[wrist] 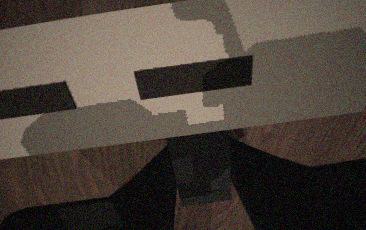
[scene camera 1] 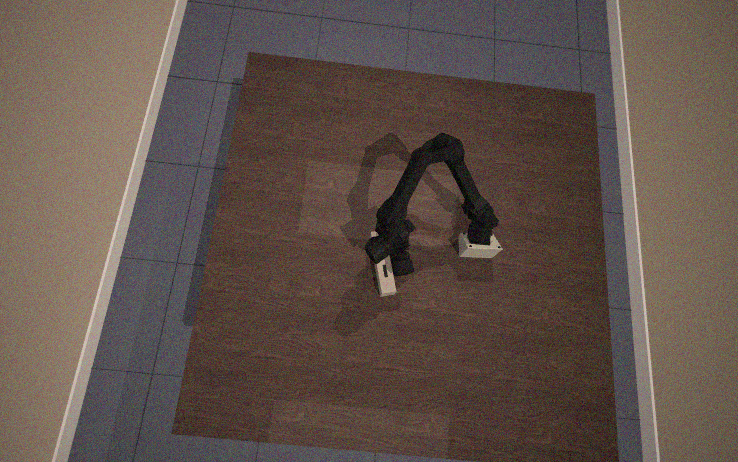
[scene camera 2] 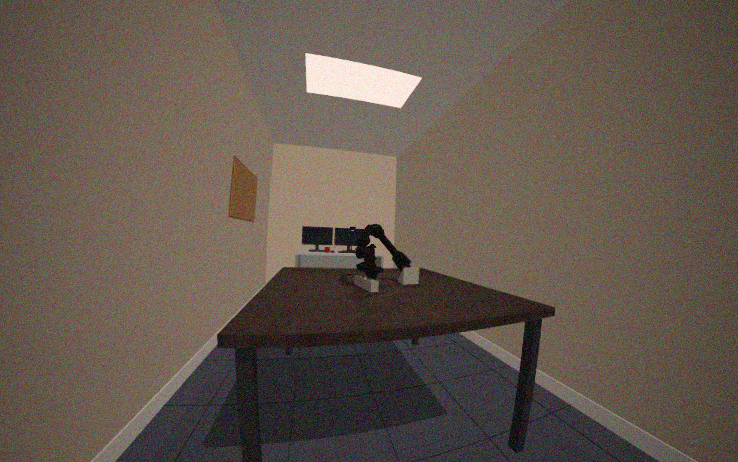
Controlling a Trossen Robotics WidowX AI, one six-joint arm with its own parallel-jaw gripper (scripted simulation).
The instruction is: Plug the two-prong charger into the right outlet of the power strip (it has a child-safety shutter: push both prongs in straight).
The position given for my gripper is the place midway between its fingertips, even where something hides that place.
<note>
I see my gripper (wrist: pixel 196 144) and a dark charger (wrist: pixel 201 162).
</note>
